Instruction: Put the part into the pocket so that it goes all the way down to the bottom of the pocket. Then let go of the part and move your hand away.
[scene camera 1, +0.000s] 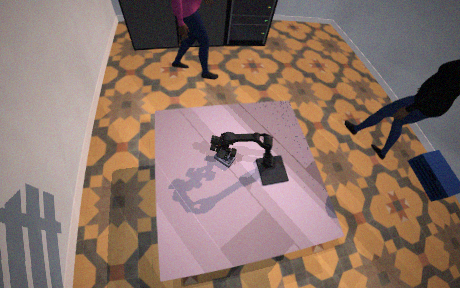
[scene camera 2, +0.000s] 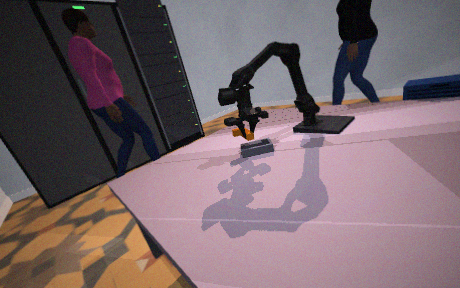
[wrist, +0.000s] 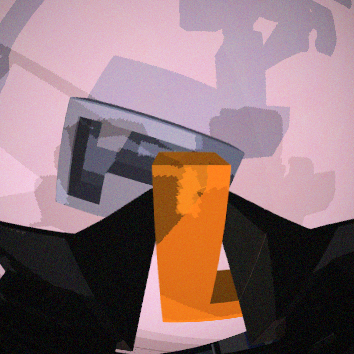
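Where they show: gripper, fingertip midpoint: (scene camera 2: 248, 137) (wrist: 186, 195); arm's base at its link origin: (scene camera 1: 266, 164) (scene camera 2: 309, 123).
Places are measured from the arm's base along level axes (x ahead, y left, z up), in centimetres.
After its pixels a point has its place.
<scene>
The orange part (scene camera 2: 243, 133) (wrist: 192, 225) @(x 31.7, y -17.0, z 7.9 cm) is held between the fingers of my gripper (scene camera 2: 247, 134) @(x 31.8, y -17.0, z 5.4 cm) (wrist: 186, 195) @(x 31.8, y -17.0, z 5.4 cm), which is shut on it. The part has a long bar with a short leg at its near end, to the right in the wrist view. It hangs above the table, apart from the grey block. The grey block (scene camera 2: 257, 149) @(x 32.8, y -13.3, z 0.2 cm) (wrist: 117, 192) @(x 26.9, y -15.6, z 1.2 cm) lies on the table and has a dark pocket (wrist: 95, 160) @(x 25.9, y -12.7, z -1.9 cm) in its top. In the wrist view the block is turned relative to the part, and the part hides its right portion. In scene camera 1 the block (scene camera 1: 226, 161) @(x 28.6, y -13.1, z -1.9 cm) shows below the gripper.
The pink table (scene camera 1: 200, 240) @(x 65.1, y 34.0, z -2.4 cm) (scene camera 2: 325, 250) @(x 70.4, y 20.2, z -2.4 cm) bears the arm's black base (scene camera 1: 272, 171) @(x -2.1, y 7.2, z -0.5 cm) (scene camera 2: 324, 124) @(x 1.1, y 7.1, z -0.5 cm). Shadows of the arm fall across the table. Two people (scene camera 1: 197, 37) (scene camera 2: 95, 75) (scene camera 1: 425, 102) (scene camera 2: 353, 50) stand on the floor beyond it. A blue box (scene camera 1: 435, 175) (scene camera 2: 432, 87) and dark cabinets (scene camera 2: 45, 125) stand farther off.
</scene>
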